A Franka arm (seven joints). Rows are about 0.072 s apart.
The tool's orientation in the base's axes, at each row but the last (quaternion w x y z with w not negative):
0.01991, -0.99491, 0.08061, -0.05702
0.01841, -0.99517, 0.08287, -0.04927
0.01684, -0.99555, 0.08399, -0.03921
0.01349, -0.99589, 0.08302, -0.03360
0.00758, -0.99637, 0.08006, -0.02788
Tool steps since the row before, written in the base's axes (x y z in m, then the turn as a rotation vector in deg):
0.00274, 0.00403, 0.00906, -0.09, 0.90, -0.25
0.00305, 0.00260, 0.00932, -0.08, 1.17, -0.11
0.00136, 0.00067, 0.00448, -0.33, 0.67, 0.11
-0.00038, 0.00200, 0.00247, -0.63, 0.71, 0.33
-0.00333, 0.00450, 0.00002, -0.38, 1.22, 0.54
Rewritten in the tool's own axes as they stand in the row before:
0.00303, -0.00485, -0.00855, -0.26, -0.86, 0.27
0.00345, -0.00348, -0.00889, -0.28, -1.14, 0.13
0.00156, -0.00107, -0.00434, -0.43, -0.61, -0.12
-0.00055, -0.00199, -0.00245, -0.72, -0.61, -0.36
-0.00400, -0.00391, -0.00016, -0.54, -1.15, -0.55

